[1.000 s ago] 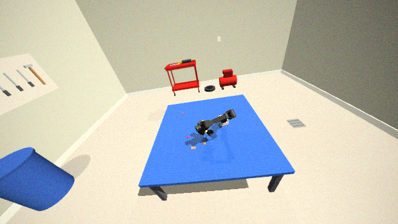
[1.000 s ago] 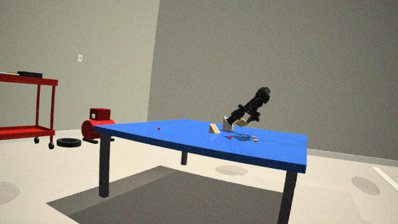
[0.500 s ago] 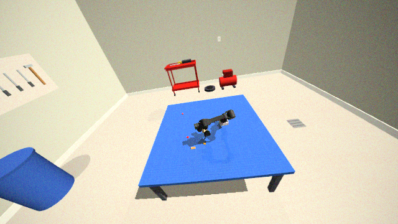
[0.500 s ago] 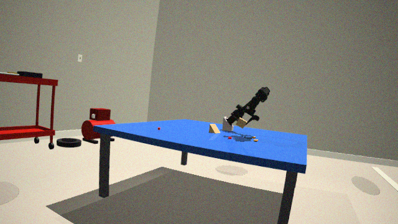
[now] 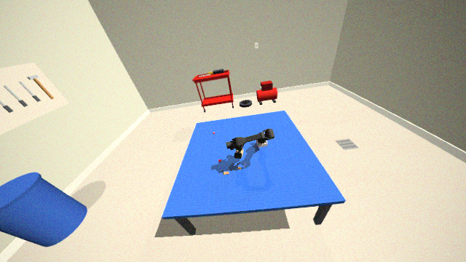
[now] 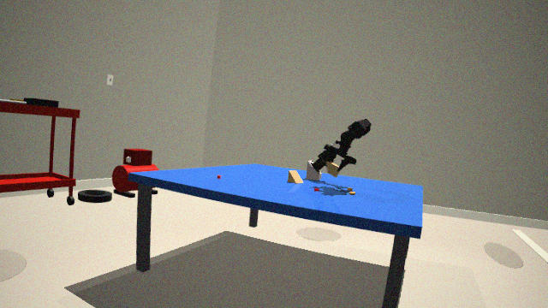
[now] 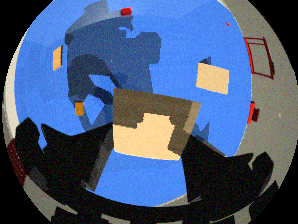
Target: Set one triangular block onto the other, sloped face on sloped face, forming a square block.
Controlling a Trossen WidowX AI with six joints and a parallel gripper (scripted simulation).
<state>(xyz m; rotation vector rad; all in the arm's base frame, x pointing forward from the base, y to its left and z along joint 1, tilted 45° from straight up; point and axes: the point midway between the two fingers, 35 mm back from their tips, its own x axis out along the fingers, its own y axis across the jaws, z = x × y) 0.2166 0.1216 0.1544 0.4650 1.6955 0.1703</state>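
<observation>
Right now the orange bit is 20 mm ahead of my gripper tip, 110 mm to the left of it and 90 mm below it. Round my gripper tip: tan piece 140 mm ahead, 150 mm to the left, 90 mm below; triangular block 10 mm above.
</observation>
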